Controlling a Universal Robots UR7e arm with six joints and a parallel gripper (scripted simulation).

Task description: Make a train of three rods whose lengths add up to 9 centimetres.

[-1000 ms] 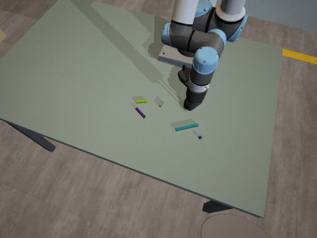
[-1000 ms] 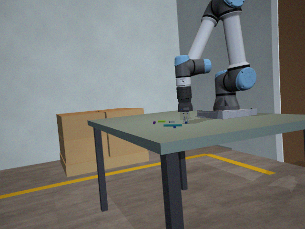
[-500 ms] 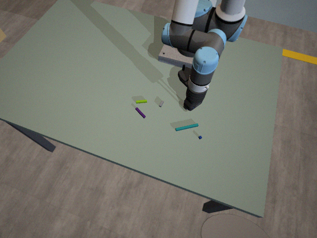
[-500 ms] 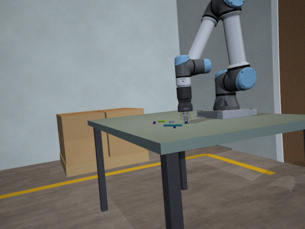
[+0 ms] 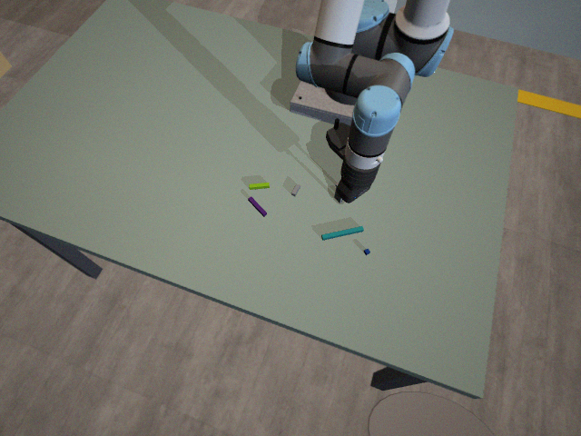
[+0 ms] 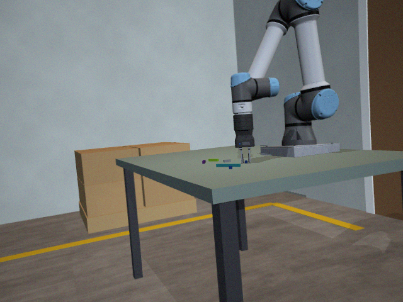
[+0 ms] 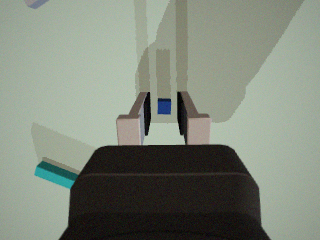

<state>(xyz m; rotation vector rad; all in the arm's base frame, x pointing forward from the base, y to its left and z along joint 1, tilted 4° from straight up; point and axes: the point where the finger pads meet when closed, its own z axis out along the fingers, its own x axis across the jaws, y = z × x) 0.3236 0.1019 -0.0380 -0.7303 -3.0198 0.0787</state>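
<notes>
The grey rod lies 3 cm ahead of my hand, 11 cm to the right of it and 1 cm below it. From my hand the other things lie so: lime rod (6 cm ahead, 20 cm to the right, 1 cm below); then purple rod (12 cm ahead, 18 cm to the right, 1 cm below); then turquoise rod (9 cm ahead, 4 cm to the left, 1 cm below).
</notes>
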